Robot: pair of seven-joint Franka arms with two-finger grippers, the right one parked.
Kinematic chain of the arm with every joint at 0, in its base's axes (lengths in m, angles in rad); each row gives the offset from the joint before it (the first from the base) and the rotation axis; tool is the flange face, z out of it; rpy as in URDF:
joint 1: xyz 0 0 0.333 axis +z
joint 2: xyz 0 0 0 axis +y
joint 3: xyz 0 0 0.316 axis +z
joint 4: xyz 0.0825 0 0 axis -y
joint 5: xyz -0.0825 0 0.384 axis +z
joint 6: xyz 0 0 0 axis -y
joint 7: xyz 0.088 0 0 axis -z
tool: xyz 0 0 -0.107 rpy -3.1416 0 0
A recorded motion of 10 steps. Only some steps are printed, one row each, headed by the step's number.
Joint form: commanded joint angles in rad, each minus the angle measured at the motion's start. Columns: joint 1, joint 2, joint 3, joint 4, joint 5, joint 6, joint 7.
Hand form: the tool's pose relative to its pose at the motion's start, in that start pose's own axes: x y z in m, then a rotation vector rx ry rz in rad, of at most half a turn. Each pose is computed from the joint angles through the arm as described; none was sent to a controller.
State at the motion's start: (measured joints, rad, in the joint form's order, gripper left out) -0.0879 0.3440 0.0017 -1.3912 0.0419 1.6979 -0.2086
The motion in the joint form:
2: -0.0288 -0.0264 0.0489 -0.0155 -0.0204 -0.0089 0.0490
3: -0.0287 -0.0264 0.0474 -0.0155 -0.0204 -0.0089 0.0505
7: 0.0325 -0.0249 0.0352 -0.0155 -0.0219 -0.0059 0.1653
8: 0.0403 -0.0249 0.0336 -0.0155 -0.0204 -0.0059 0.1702
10: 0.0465 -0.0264 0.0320 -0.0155 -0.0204 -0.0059 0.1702
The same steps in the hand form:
2: -0.0061 -0.0086 -0.0088 -0.0058 0.0005 0.0280
3: -0.0062 -0.0078 -0.0089 -0.0062 0.0005 0.0308
7: -0.0002 -0.0402 -0.0066 -0.0131 -0.0004 0.0960
8: 0.0003 -0.0444 -0.0064 -0.0123 -0.0006 0.0949
10: 0.0004 -0.0477 -0.0072 -0.0131 0.0007 0.0902

